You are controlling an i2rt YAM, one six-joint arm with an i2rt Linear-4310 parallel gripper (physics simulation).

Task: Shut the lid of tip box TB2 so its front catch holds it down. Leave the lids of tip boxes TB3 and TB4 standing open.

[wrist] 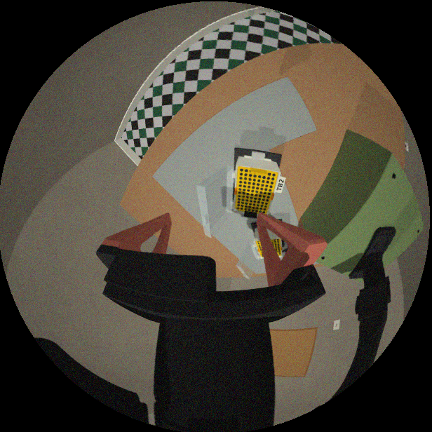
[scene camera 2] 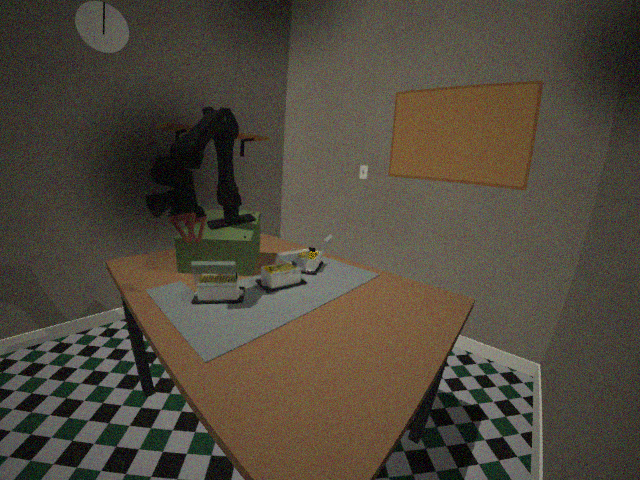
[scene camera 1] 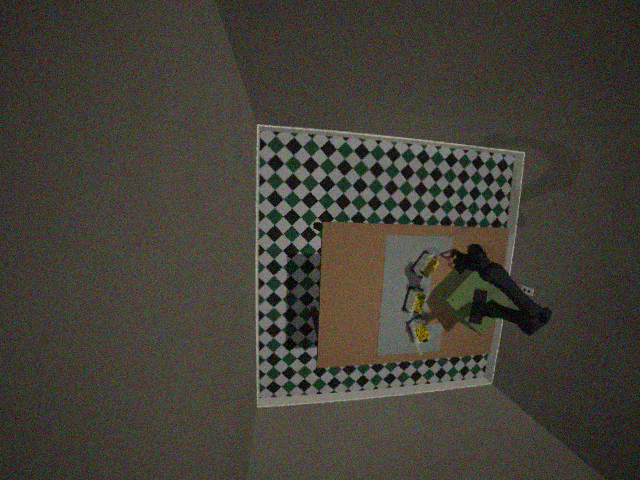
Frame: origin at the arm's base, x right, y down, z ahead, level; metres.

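Seen in the pictures: gripper, between the fingertips: (scene camera 2: 193,242) (scene camera 1: 443,258); arm's base, origin of its link: (scene camera 2: 231,222) (scene camera 1: 477,306).
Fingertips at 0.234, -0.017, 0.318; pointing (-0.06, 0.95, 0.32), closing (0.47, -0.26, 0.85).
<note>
Pixels of each thing's middle, then the offset from my fingertips to it, as dx, dy, dz. Level surfaces: height alone.
- Tip box TB2, middle of its body: (scene camera 2: 219,285) (scene camera 1: 427,266) -0.079, +0.162, -0.029
- Tip box TB3, middle of its body: (scene camera 2: 305,259) (scene camera 1: 421,329) -0.482, +0.162, -0.104
- grey-blue mat, height of its surface: dy +0.195
- orange-brown table, height of its surface: dy +0.198
Tip box TB2 (scene camera 1: 428,264) (scene camera 2: 218,292) (wrist: 256,189), white with yellow tips and a dark base, stands on the mat. Its clear lid (scene camera 2: 213,267) (wrist: 204,210) stands open; in the wrist view it is left of the tips. Tip box TB4 (scene camera 1: 415,302) (scene camera 2: 281,277) (wrist: 269,248) is the middle box, its lid (wrist: 243,271) open and partly hidden by a finger in the wrist view. Tip box TB3 (scene camera 1: 421,332) (scene camera 2: 309,261) is farthest, with its lid (scene camera 2: 328,238) raised. My gripper (scene camera 1: 445,258) (scene camera 2: 191,239) (wrist: 213,217) is open and empty, above and apart from TB2.
A green block (scene camera 1: 478,297) (scene camera 2: 217,257) (wrist: 372,200) bears the arm's base beside the boxes. The grey-blue mat (scene camera 1: 393,330) (scene camera 2: 206,341) (wrist: 190,165) lies on the orange-brown table (scene camera 1: 351,294) (scene camera 2: 310,382) (wrist: 135,197).
</note>
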